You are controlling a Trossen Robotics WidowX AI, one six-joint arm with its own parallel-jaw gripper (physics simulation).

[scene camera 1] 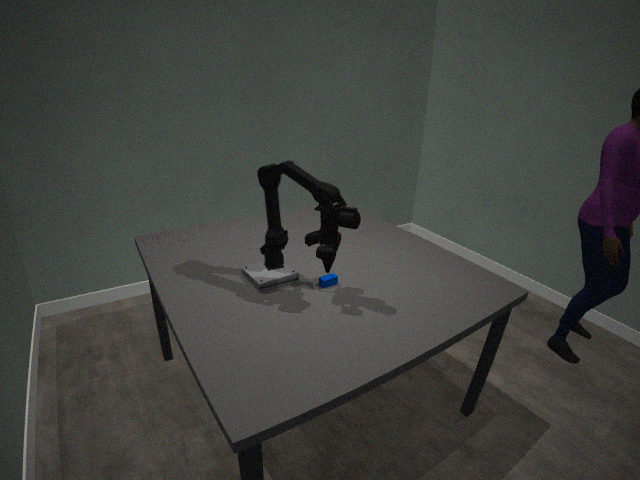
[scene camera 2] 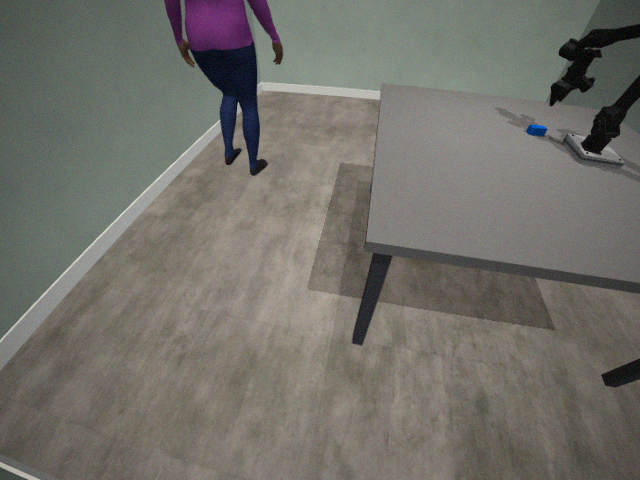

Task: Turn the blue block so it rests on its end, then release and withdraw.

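The blue block (scene camera 1: 328,280) (scene camera 2: 536,130) lies on a long side on the grey table, its long axis level, just in front of the robot's base. It is not upright on its end. My gripper (scene camera 1: 327,265) (scene camera 2: 555,98) is open and points down. It hangs above the block, apart from it, with a gap between the fingertips and the block that shows in the scene camera 2 view. Nothing is between the fingers. The fingers are dark and small in both views, and the far finger is hard to make out.
The white base plate (scene camera 1: 272,277) (scene camera 2: 594,156) of the arm stands close beside the block. The grey table (scene camera 1: 310,361) (scene camera 2: 465,206) carries both, and shadows of the arm fall around them. A person in a purple top (scene camera 1: 617,180) (scene camera 2: 217,23) stands away from the table.
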